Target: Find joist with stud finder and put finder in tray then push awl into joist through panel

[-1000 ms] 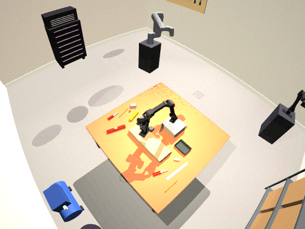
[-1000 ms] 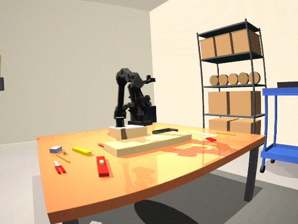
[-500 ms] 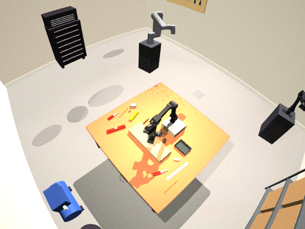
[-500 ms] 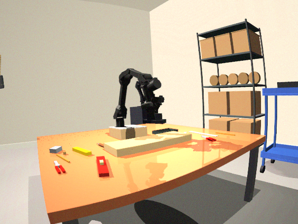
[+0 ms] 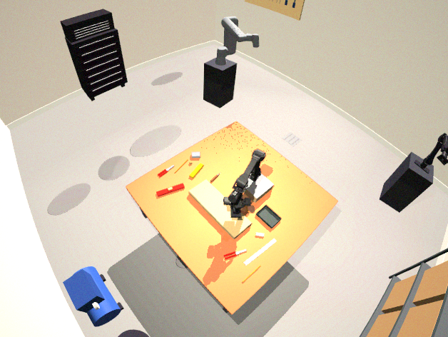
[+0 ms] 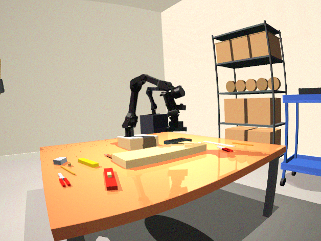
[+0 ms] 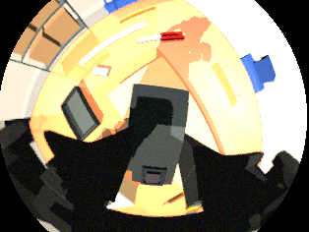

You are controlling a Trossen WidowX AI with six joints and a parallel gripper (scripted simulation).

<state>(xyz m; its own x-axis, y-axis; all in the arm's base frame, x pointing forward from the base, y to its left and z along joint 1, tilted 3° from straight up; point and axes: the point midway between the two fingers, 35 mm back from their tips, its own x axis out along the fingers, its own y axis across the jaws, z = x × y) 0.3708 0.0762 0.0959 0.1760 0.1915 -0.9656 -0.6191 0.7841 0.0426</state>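
Now: the dark stud finder 2 cm behind my gripper tip, 1 cm to the right of it and 2 cm above it. From my gripper tip the other things lie so: awl 23 cm behind, 35 cm to the right, 14 cm below; dark tray 19 cm behind, 20 cm to the left, 14 cm below; white ruler 9 cm ahead, 31 cm to the left, 15 cm below.
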